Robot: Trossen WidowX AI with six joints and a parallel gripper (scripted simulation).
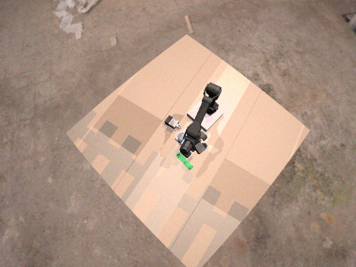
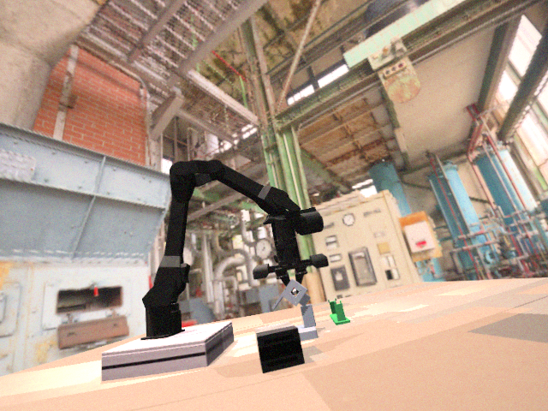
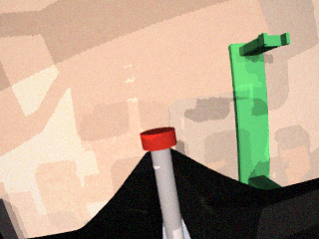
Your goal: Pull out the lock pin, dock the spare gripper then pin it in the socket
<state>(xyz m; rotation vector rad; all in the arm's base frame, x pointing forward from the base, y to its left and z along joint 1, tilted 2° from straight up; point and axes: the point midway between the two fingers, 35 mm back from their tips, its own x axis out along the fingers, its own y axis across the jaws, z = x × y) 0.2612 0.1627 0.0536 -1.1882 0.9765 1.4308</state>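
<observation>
The green upright bracket lies 90 mm ahead of my gripper tip, 40 mm below it and 20 mm to the left of it. The rest, counted from my gripper tip: spare gripper: 240 mm to the right, 40 mm below; mount socket: 120 mm to the right, 10 mm below, 10 mm ahead.
</observation>
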